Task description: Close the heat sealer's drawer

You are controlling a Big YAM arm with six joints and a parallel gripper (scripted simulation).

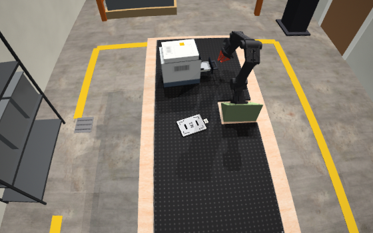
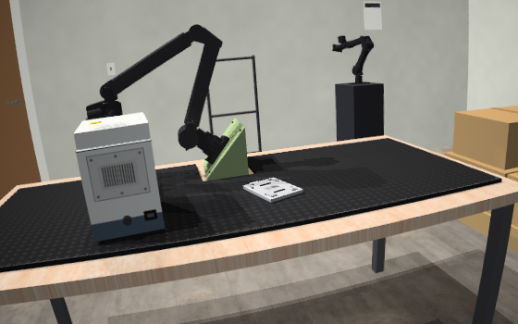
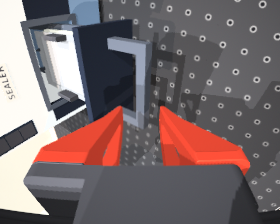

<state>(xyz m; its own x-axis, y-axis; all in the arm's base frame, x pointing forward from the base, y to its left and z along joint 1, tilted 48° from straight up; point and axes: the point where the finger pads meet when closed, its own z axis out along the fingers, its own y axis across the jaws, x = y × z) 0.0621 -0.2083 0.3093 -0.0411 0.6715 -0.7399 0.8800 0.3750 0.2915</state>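
Right now my hand is 130 mm short of the dark sealer drawer, 10 mm to the right of it and 50 mm above it. Also, from my hand: white tag: 180 mm ahead, 430 mm to the left, 130 mm below.
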